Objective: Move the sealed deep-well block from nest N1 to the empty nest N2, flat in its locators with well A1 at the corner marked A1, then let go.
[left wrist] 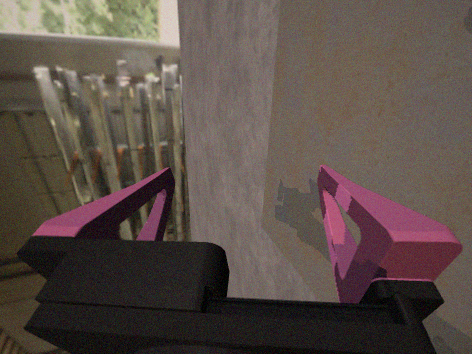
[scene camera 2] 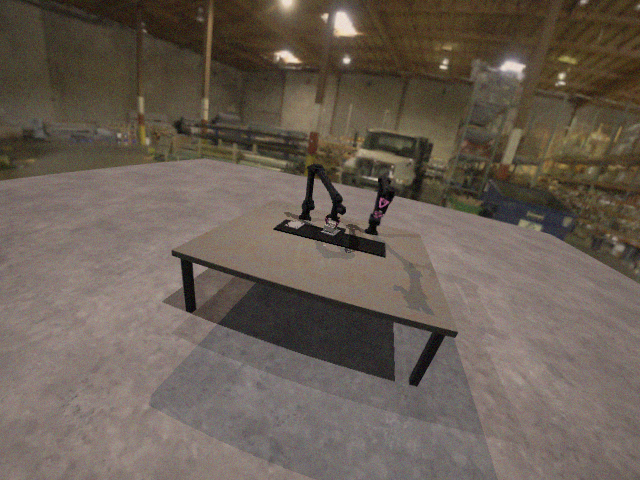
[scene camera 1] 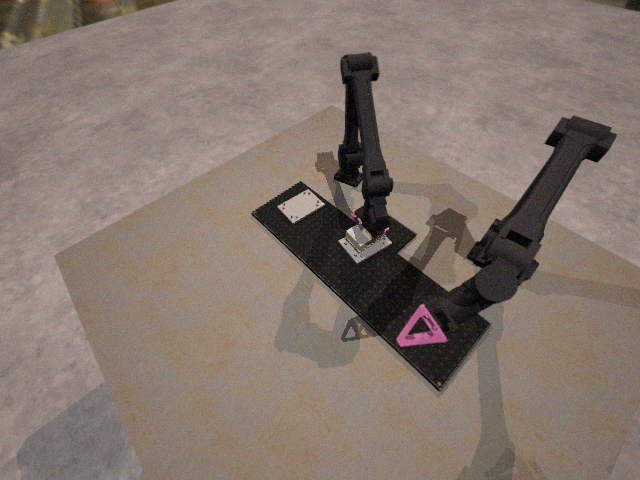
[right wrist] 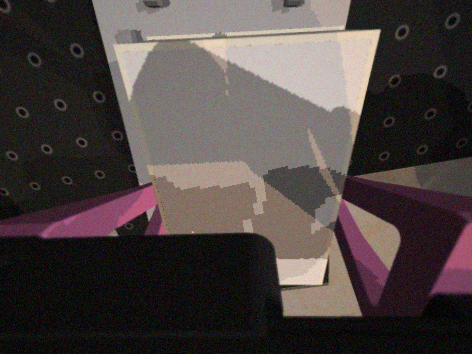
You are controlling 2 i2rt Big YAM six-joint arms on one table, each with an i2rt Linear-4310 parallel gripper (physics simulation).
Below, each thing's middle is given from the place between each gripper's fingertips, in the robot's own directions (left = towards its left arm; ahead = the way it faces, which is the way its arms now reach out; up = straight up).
Labels:
Now: the deep-well block (right wrist: pixel 243 132) 10 mm ahead of my right hand. Also, from my right hand: nest plate (right wrist: pixel 115 29): 30 mm below, 20 mm ahead, 10 mm to the left.
The deep-well block is 350 mm behind my left hand, 330 mm to the right of it and 300 mm below it. Round my left hand: nest plate: 340 mm behind, 320 mm to the right, 330 mm below.

